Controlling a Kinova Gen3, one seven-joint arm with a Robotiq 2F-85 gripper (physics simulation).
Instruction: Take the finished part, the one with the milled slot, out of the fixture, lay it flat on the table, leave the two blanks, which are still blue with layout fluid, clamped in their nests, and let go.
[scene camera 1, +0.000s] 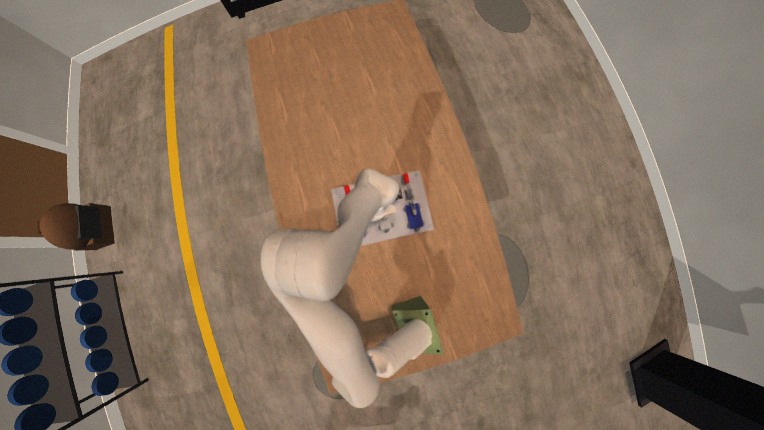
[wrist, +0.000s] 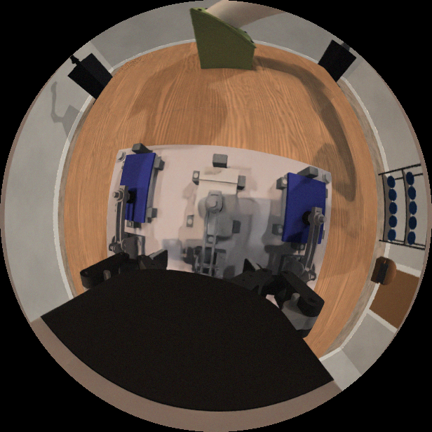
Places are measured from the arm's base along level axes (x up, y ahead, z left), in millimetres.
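Pixels of known places: arm's base at its link origin: (scene camera 1: 419, 331).
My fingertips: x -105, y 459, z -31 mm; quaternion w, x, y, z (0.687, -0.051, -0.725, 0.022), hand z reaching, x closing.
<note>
Ahead of a thing's pixels: the offset from my fingertips to its top centre. Level surfaces: height alone.
The finished part (wrist: 227, 191), pale with a slot across one end, lies in the middle nest of the fixture plate (wrist: 172, 200) (scene camera 1: 423, 186). The middle clamp's arm (wrist: 210, 240) reaches over it, its tip above or on the part. One blue blank @(dx -5, dy -91, dz -96 mm) (wrist: 140, 180) (scene camera 1: 416, 220) sits in the nest at the wrist view's left, the other blue blank (wrist: 299, 195) at its right, each with a clamp arm over it. My gripper (wrist: 204, 263) is open and empty, above the clamp mechanisms' side of the plate. The arm hides much of the plate in the scene view.
Red clamp handles @(dx +16, dy +47, dz -113 mm) (scene camera 1: 406, 177) @(dx +21, dy +74, dz +105 mm) (scene camera 1: 346, 189) show at the plate's far side. The green arm mount (scene camera 1: 434, 341) (wrist: 225, 47) stands at one end of the wooden table @(dx -36 mm) (scene camera 1: 342, 106) (wrist: 250, 110). Grey stop blocks (wrist: 220, 160) surround the nests.
</note>
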